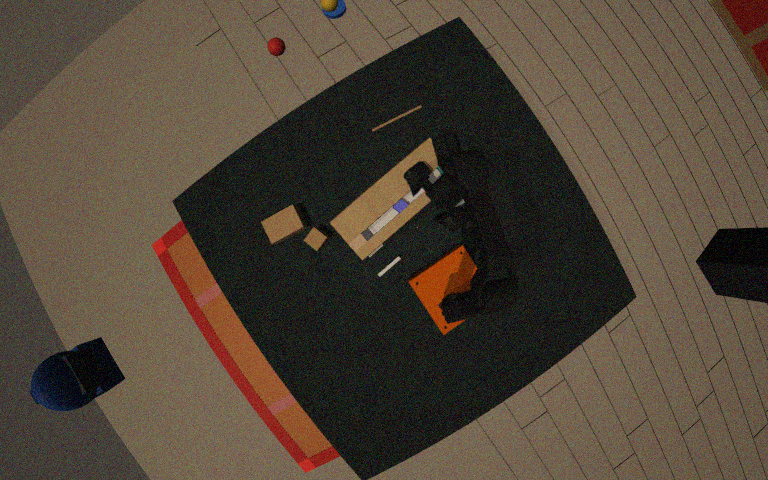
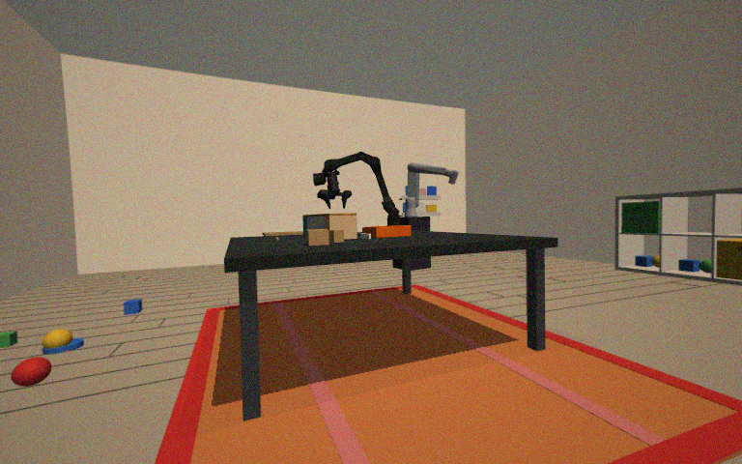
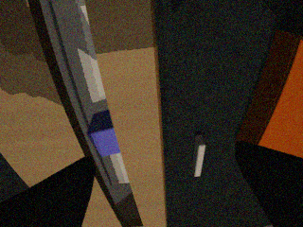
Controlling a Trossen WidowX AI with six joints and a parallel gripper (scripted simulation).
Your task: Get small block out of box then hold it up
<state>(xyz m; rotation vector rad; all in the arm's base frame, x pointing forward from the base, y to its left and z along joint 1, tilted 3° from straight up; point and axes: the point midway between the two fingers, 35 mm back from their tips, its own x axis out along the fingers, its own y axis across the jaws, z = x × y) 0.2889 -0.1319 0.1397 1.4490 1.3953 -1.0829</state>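
The box lies 30 mm ahead of my gripper tip, 30 mm to the left of it and 100 mm below it. Round my gripper tip: thin stick: 280 mm ahead, 170 mm to the right, 150 mm below; then purple block: 50 mm ahead, 40 mm to the left, 70 mm below.
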